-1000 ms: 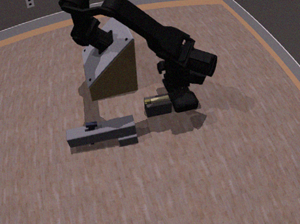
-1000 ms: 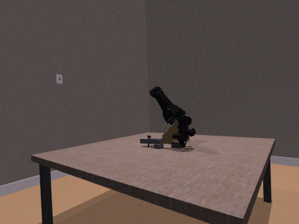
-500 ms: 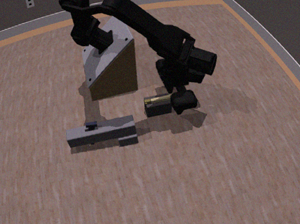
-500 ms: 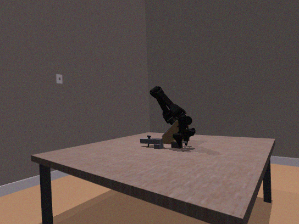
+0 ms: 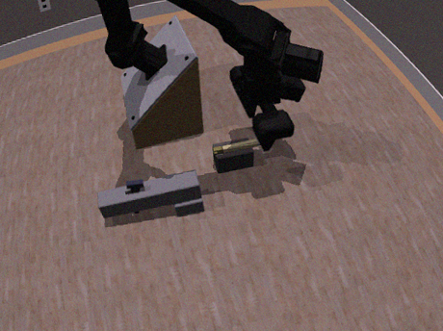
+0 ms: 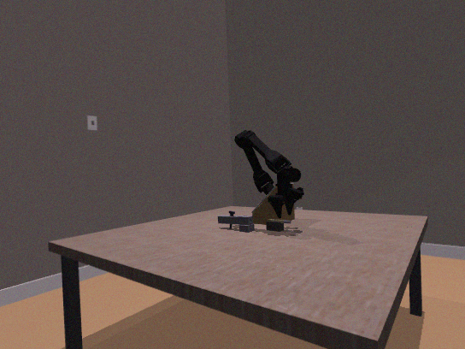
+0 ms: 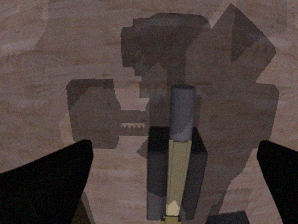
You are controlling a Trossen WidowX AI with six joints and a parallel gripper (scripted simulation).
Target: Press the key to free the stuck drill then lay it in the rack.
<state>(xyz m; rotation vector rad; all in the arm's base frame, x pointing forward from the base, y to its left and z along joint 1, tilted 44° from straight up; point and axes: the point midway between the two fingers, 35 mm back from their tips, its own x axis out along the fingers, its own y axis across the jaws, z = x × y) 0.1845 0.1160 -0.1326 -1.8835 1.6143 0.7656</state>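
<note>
My gripper tip is now 1 cm short of the short bit, 4 cm to the left of it and 2 cm above it. Also, from my gripper tip: dark rack: 1 cm ahead, 5 cm to the right, 4 cm below; grey housing block: 9 cm ahead, 21 cm to the right, 3 cm below; dark key: 9 cm ahead, 24 cm to the right, 1 cm below.
</note>
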